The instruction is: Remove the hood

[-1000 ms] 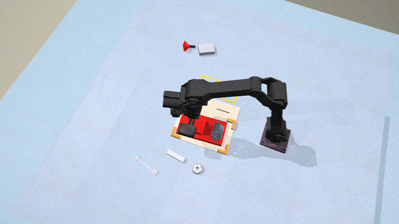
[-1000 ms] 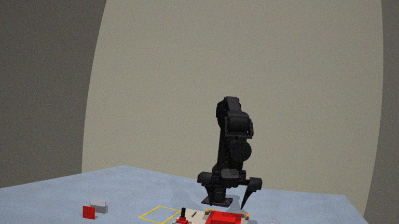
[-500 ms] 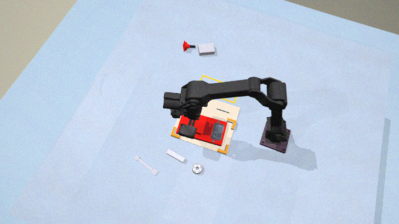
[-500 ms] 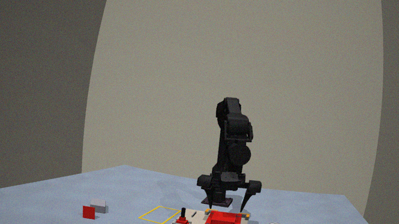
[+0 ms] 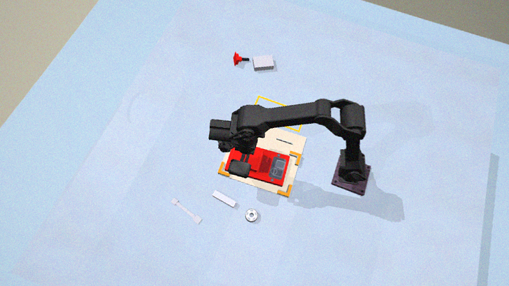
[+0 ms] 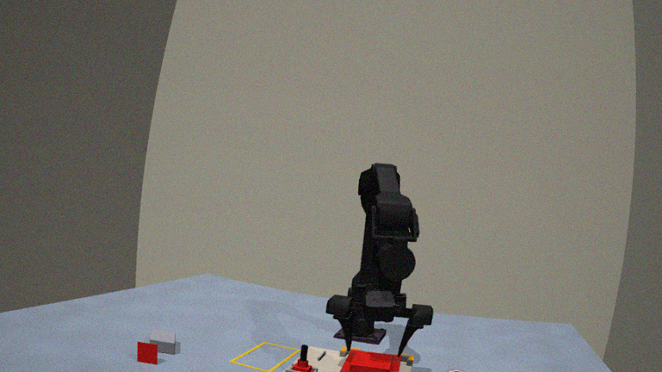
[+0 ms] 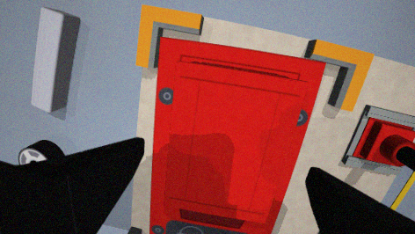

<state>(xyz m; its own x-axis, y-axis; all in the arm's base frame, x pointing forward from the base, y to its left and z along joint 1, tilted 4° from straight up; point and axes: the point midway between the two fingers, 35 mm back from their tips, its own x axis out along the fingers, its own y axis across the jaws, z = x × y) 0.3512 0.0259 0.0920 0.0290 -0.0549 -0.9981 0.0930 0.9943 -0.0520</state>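
Now: gripper tip 20 mm above the red hood. From my gripper tip the other things lie so: white bar: 140 mm to the left, 50 mm below, 40 mm ahead.
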